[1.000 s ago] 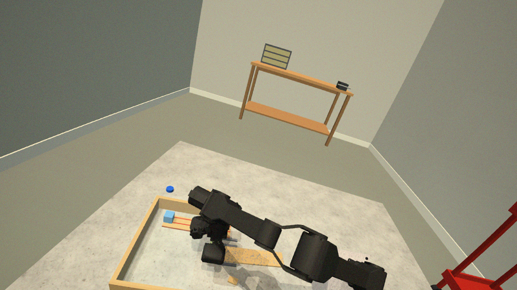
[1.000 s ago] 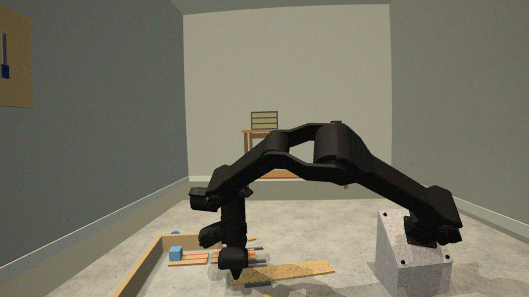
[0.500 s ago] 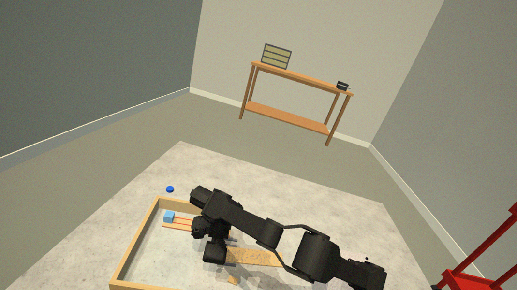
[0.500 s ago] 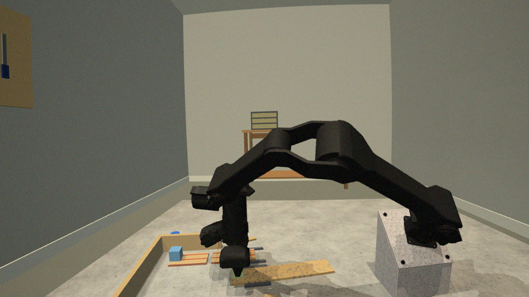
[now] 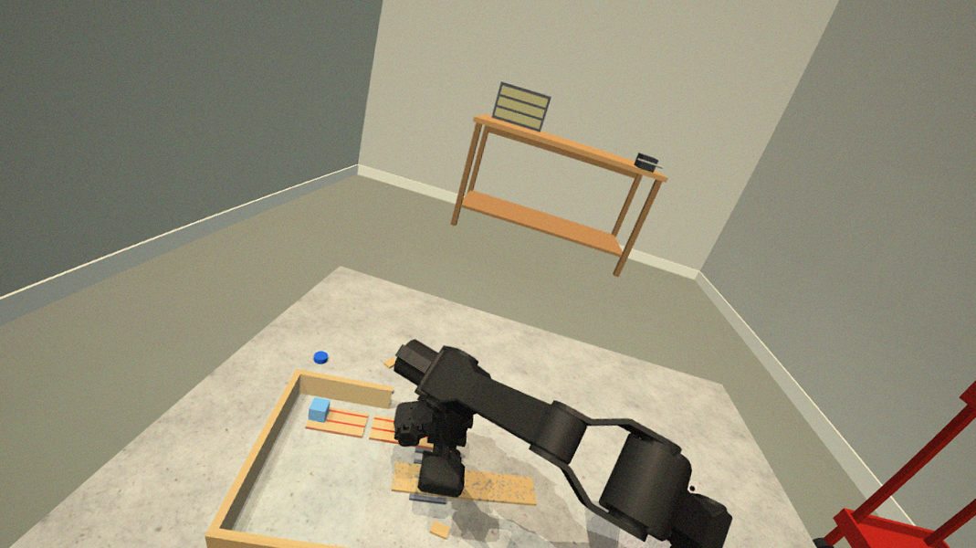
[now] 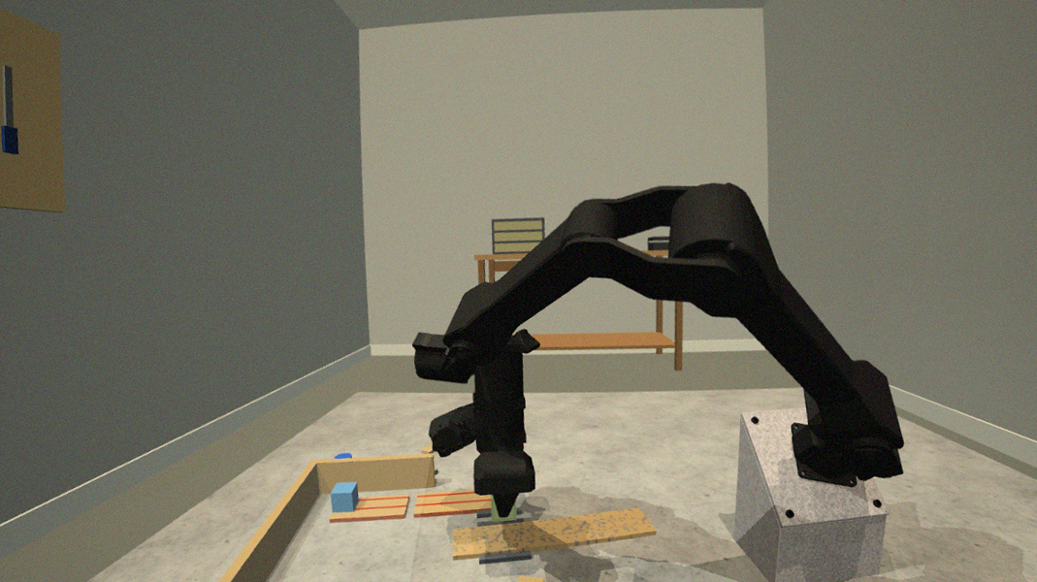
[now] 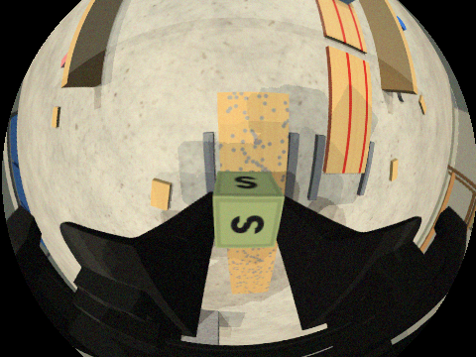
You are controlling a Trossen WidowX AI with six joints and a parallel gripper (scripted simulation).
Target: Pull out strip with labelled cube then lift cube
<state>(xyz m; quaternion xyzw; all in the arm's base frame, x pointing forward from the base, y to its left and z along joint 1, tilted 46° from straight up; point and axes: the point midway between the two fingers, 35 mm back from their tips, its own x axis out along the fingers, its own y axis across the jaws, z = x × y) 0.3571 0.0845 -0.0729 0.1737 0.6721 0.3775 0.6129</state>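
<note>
My gripper tip is now 40 mm past the tan block, 70 mm to the right of it and 50 mm above it. The rest, counted from my gripper tip: blue disc (330 mm ahead, 180 mm to the right, 50 mm below).
</note>
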